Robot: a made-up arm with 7 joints.
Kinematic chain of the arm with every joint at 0, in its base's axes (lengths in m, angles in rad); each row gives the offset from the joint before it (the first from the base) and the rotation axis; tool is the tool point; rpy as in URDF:
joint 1: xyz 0 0 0.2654 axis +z
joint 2: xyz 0 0 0 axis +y
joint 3: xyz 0 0 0.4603 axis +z
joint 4: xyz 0.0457 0 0 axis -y
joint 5: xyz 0.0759 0 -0.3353 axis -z
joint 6: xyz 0 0 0 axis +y
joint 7: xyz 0.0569 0 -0.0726 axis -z
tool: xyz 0 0 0 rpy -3.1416 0 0
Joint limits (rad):
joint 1: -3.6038..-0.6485
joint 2: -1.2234..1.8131
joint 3: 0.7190..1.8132
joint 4: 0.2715..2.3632
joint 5: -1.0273..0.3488
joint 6: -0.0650..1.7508
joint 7: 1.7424..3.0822
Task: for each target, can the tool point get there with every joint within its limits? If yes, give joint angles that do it. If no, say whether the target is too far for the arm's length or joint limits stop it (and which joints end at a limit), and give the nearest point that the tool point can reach.
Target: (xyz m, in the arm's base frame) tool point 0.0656 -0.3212 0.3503
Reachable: yes | joints -2.3313 0.3068 1.0275 0.6100 0.1768 1.1793 2.9644
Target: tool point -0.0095 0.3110 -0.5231
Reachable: no: joint limits stop it (at a limit: joint 1, joint 2, joint 3, joint 5) | nearest point 0.2614 0.0962 -0.1074 | short by 0.541 m
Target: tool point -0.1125 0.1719 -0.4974
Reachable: no: joint limits stop it (at a limit: joint 1, joint 2, joint 3, joint 5, joint 6) | nearest point -0.3396 -0.0765 -0.1693 | short by 0.470 m
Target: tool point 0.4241 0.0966 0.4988
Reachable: yes | joints -1.5565 -0.2470 1.6400 0.8567 -0.0944 0.5179 2.3564
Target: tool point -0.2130 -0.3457 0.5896
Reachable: yes | joints -3.1838 -0.1151 1.0365 1.1035 -0.4057 1.2829 2.5623
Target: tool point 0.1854 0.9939 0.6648
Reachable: no: too far | nearest point 0.1498 0.8028 0.5880 | short by 0.209 m
